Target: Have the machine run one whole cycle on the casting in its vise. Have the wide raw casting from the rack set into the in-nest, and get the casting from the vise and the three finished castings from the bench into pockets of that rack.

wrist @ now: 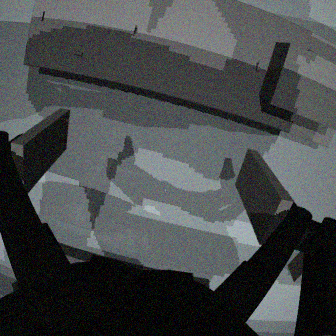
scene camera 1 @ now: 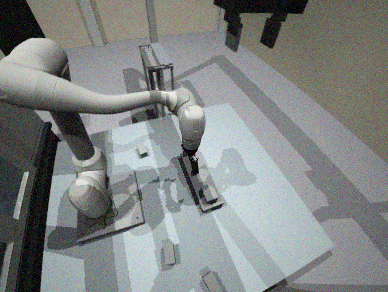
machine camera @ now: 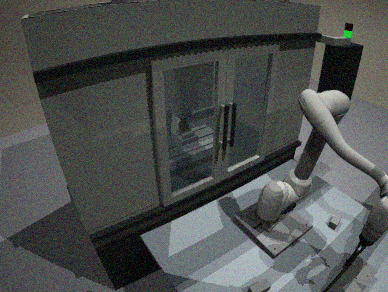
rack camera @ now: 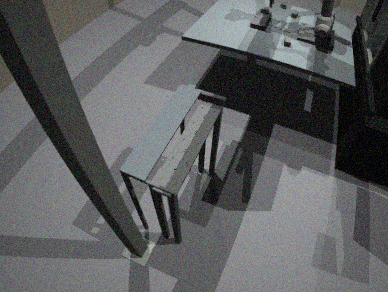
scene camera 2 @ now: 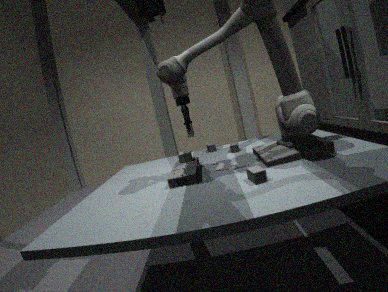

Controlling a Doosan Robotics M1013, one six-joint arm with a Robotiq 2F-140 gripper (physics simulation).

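Places are measured from the arm's base along level axes (x ahead, y right, z down), in millimetres.
Pixels of known places: gripper, between the fingertips: (wrist: 154,147) (scene camera 1: 188,165) (rack camera: 271,5) (scene camera 2: 191,136); arm's base, origin of its link: (scene camera 1: 99,207) (machine camera: 266,217) (scene camera 2: 296,141).
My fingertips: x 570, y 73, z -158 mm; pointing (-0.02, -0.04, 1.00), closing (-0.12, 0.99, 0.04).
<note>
For each thing: its middle in the pictures, then the offset to it from my fingertips. Level surfaces: height alone.
- block-shaped casting, middle of its body: (wrist: 308,85) (scene camera 2: 185,156) (scene camera 1: 209,193) dx +51, dy +166, dz +131 mm
- small casting, middle of its body: (scene camera 2: 256,174) (machine camera: 335,221) (scene camera 1: 142,150) dx -198, dy -381, dz +181 mm
- bench, height of its surface: dz +206 mm
My gripper (scene camera 1: 194,170) (scene camera 2: 190,134) (wrist: 154,147) is open and empty, pointing down in the air above the bench near the rack. The long, low rack (scene camera 1: 200,184) (scene camera 2: 183,176) (wrist: 150,57) has small pins. A block-shaped casting (scene camera 1: 209,194) (scene camera 2: 185,157) sits at one end of the rack. One small casting (scene camera 1: 142,150) (scene camera 2: 257,175) (machine camera: 335,222) lies on the bench nearer the arm; two others (scene camera 1: 169,252) (scene camera 1: 212,281) lie towards the front in scene camera 1. The machine's doors (machine camera: 220,115) are shut; its vise and casting are too dim to make out. I cannot identify the in-nest.
The arm's base plate (scene camera 1: 132,220) (machine camera: 272,245) stands on the bench (scene camera 1: 300,235). A narrow stand (scene camera 1: 150,55) (rack camera: 135,170) stands on the floor beyond the bench. A dark overhead unit with two fingers (scene camera 1: 260,6) hangs at the upper right. The signal light (machine camera: 347,34) is green.
</note>
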